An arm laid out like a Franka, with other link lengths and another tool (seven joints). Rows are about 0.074 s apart.
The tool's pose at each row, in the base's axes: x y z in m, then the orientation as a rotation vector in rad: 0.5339, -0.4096, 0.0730, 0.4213, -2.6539, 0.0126; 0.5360, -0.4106, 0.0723, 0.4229, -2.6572, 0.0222; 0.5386, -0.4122, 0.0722, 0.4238, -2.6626, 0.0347; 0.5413, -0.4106, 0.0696, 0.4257, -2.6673, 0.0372; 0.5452, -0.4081, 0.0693, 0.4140, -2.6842, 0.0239; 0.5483, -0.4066, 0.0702, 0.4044, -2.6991, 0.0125; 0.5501, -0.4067, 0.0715, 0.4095, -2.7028, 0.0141; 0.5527, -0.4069, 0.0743, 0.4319, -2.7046, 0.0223; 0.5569, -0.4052, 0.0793, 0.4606, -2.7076, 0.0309; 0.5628, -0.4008, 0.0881, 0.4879, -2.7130, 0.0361; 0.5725, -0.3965, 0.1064, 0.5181, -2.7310, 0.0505; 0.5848, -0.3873, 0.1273, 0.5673, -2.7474, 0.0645; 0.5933, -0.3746, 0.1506, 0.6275, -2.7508, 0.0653; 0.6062, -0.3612, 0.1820, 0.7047, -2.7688, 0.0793
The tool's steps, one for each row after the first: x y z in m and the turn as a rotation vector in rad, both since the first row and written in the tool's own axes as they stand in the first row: -0.0018, -0.0016, -0.0002, 0.0074, -0.0024, 0.0008; -0.0036, -0.0039, -0.0011, 0.0170, -0.0066, 0.0029; -0.0075, -0.0033, -0.0001, 0.0196, -0.0112, 0.0025; -0.0117, -0.0021, -0.0017, 0.0103, -0.0275, 0.0103; -0.0144, -0.0016, -0.0039, 0.0026, -0.0421, 0.0168; -0.0153, -0.0021, -0.0059, 0.0051, -0.0462, 0.0139; -0.0162, -0.0029, -0.0095, 0.0150, -0.0501, 0.0000; -0.0181, -0.0022, -0.0159, 0.0266, -0.0561, -0.0180; -0.0206, 0.0007, -0.0267, 0.0358, -0.0649, -0.0352; -0.0222, 0.0031, -0.0477, 0.0533, -0.0857, -0.0512; -0.0263, 0.0095, -0.0725, 0.0737, -0.1086, -0.0801; -0.0271, 0.0204, -0.0981, 0.0856, -0.1227, -0.1198; -0.0283, 0.0313, -0.1329, 0.1112, -0.1545, -0.1661
